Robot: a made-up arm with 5 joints.
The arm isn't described. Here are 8 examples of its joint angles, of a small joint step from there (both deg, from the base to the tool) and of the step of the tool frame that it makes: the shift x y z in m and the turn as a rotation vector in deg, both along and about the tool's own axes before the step.
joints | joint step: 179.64 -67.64 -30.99 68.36 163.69 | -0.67 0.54 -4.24 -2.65 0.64
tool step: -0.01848 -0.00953 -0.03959 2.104 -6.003 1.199
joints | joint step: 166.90 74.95 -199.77 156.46 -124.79 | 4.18 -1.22 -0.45 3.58 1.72
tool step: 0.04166 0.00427 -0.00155 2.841 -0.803 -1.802
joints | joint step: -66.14 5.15 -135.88 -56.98 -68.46 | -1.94 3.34 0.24 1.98 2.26
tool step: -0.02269 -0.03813 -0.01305 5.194 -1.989 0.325
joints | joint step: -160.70 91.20 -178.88 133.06 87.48 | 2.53 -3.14 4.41 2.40 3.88
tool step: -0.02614 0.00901 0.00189 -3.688 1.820 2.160
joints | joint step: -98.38 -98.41 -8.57 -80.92 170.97 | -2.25 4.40 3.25 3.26 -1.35
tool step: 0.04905 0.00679 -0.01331 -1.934 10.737 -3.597
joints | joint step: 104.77 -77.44 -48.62 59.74 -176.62 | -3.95 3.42 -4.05 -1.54 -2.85
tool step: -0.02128 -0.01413 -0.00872 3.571 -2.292 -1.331
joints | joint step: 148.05 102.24 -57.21 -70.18 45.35 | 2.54 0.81 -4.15 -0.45 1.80
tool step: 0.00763 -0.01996 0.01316 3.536 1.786 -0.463
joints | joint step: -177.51 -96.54 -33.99 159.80 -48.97 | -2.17 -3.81 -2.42 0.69 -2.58
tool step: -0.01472 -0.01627 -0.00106 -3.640 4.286 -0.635
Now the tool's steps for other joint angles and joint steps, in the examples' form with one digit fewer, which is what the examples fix.
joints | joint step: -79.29 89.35 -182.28 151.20 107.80 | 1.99 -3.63 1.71 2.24 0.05
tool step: -0.0102 0.0296 -0.0120 0.21 1.71 -0.99
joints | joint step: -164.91 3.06 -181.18 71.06 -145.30 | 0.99 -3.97 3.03 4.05 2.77
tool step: 0.0004 0.0013 -0.0146 1.06 3.08 3.03
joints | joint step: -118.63 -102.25 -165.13 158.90 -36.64 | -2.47 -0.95 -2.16 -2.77 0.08
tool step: 0.0050 -0.0247 -0.0156 -5.35 3.35 -0.82
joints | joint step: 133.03 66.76 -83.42 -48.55 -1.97 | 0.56 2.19 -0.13 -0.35 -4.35
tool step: -0.0227 -0.0066 0.0001 0.63 -1.67 -4.59
